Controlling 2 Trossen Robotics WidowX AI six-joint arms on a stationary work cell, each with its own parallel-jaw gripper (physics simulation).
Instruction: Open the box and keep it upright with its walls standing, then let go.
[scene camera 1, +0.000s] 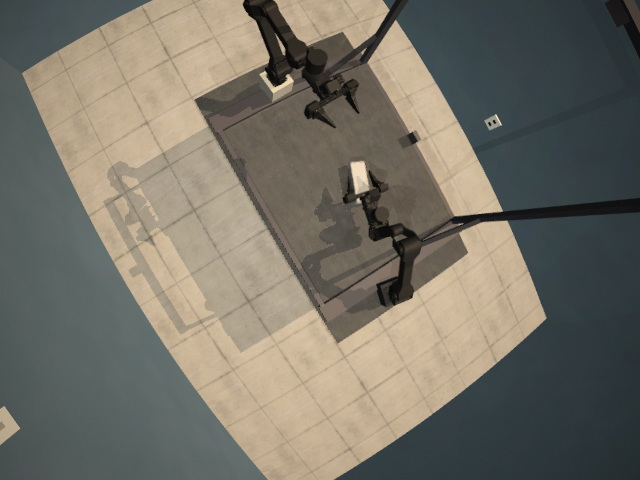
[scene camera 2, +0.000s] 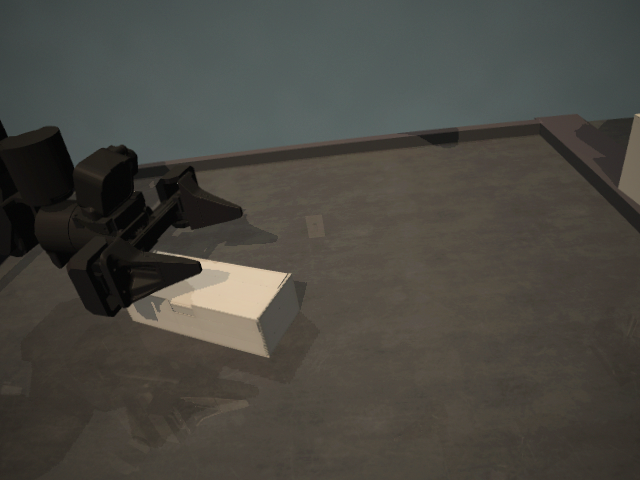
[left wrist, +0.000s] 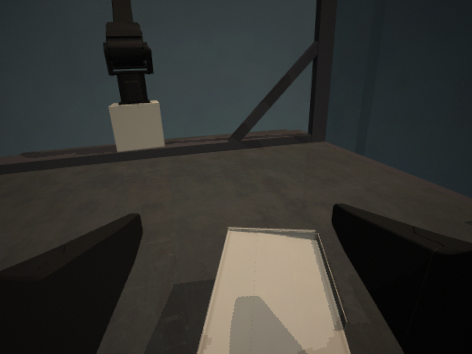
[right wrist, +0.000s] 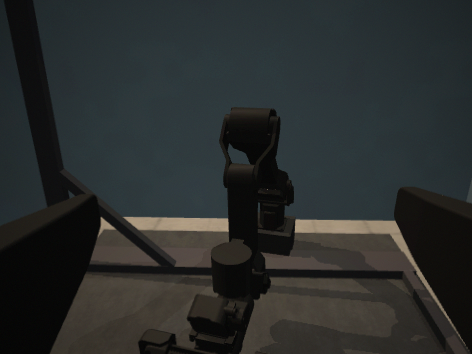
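Observation:
A white oblong box (scene camera 1: 357, 169) (scene camera 2: 232, 291) (left wrist: 280, 265) lies on the dark table with its lid down. A small tab shows on its long side in scene camera 2. My left gripper (scene camera 1: 361, 174) (scene camera 2: 221, 239) (left wrist: 238, 218) is open and empty. Its fingers are spread on either side of the box, above the end nearer to the left arm, and partly hide that end. I cannot tell whether a finger touches it. My right gripper (scene camera 1: 346, 119) is open and empty over the table, apart from the box. The box does not show in the right wrist view.
A raised rim (scene camera 2: 320, 152) edges the table. The right arm stands on a white block (scene camera 1: 277, 90) (left wrist: 137, 127). A dark frame post (left wrist: 322, 75) with a diagonal brace stands at the table's edge. A small dark block (scene camera 1: 412, 137) sits at the table's right edge.

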